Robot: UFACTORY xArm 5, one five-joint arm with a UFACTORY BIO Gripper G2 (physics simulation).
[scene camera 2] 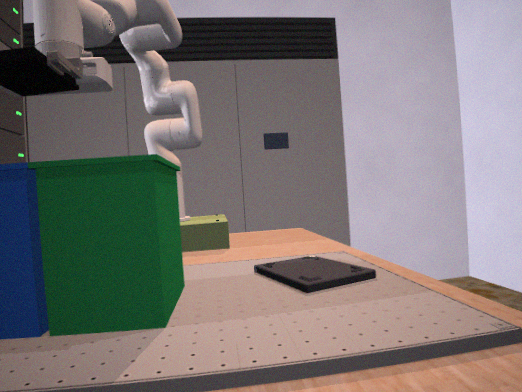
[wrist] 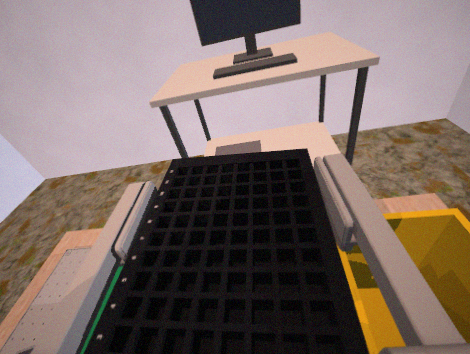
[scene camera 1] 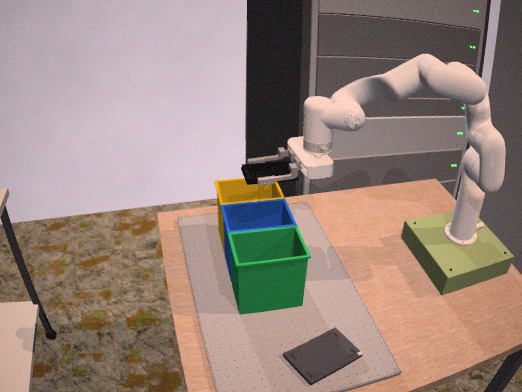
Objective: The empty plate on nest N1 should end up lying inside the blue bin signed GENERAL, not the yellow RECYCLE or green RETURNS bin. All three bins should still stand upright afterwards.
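Pixels of known places: hand, its tool point: (scene camera 2: 19,65) (wrist: 231,210) (scene camera 1: 261,171); arm's base, origin of its link: (scene camera 1: 460,234).
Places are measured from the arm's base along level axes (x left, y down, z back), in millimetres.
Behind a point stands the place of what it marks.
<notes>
My gripper (scene camera 1: 254,171) @[x -125, y -255, z -658 mm] (wrist: 235,200) @[x -125, y -255, z -658 mm] is shut on the black, many-welled plate (scene camera 1: 265,172) @[x -115, y -257, z -650 mm] (scene camera 2: 35,75) @[x -110, y -246, z -646 mm] (wrist: 245,235) @[x -131, y -253, z -645 mm], one finger along each long side. The plate is held roughly level above the bin rims. In the wrist view it hides the blue bin, with a green rim at its left edge and the yellow bin at its right. The blue GENERAL bin (scene camera 1: 257,215) @[x -191, y -76, z -647 mm] (scene camera 2: 15,250) @[x -98, y -31, z -751 mm] stands upright between the yellow RECYCLE bin (scene camera 1: 245,190) @[x -321, y -80, z -647 mm] (wrist: 425,250) @[x -324, y -51, z -730 mm] and the green RETURNS bin (scene camera 1: 270,285) @[x 55, y -36, z -683 mm] (scene camera 2: 100,245) @[x -11, y -30, z -758 mm], both upright. The signs are not readable. The dark nest (scene camera 1: 322,355) @[x 259, y 48, z -610 mm] (scene camera 2: 315,272) @[x 252, y 48, z -641 mm] holds no plate.
The bins and nest stand on a perforated grey board (scene camera 1: 215,325) @[x 73, y 60, z -833 mm] (scene camera 2: 225,345) @[x 106, y 60, z -827 mm] on the wooden table (scene camera 1: 400,310) @[x 168, y 73, z -329 mm]. The arm's green base block (scene camera 1: 430,270) @[x 73, y 46, z -169 mm] (scene camera 2: 205,235) @[x 103, y 33, z -170 mm] is at the right. A desk (wrist: 310,55) with a monitor (wrist: 250,17) stands beyond. A rack cabinet (scene camera 1: 390,35) is behind the arm.
</notes>
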